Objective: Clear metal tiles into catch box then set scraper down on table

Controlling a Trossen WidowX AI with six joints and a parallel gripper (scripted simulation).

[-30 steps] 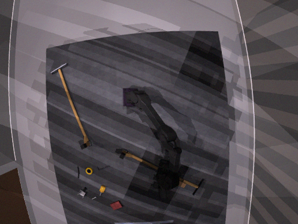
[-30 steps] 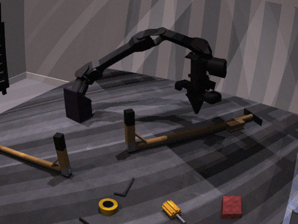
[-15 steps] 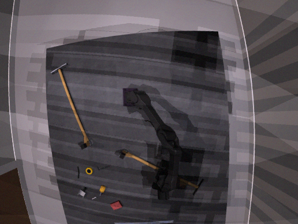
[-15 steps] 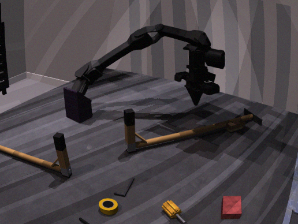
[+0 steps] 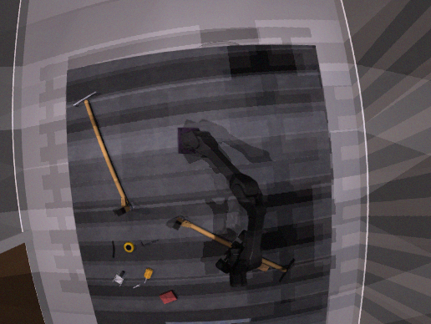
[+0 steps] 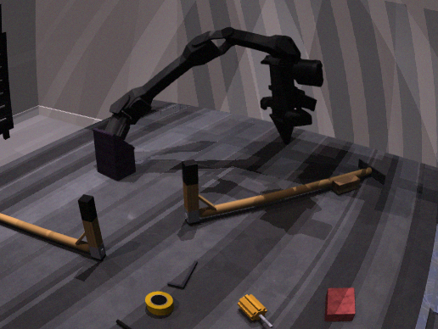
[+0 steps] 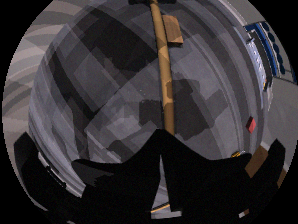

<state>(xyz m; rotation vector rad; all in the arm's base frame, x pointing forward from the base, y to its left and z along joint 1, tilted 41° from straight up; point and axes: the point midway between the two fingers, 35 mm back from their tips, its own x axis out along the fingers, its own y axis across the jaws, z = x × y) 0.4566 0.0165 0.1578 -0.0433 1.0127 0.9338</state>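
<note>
Now: gripper tip 70 mm above the long wooden-handled scraper and 40 mm short of it. From my gripper tip the other things lie so: yellow-handled tool: 440 mm to the right, 130 mm ahead, 120 mm below; wooden block: 160 mm ahead, 120 mm below, 100 mm to the left; red block: 370 mm to the right, 270 mm ahead, 120 mm below.
</note>
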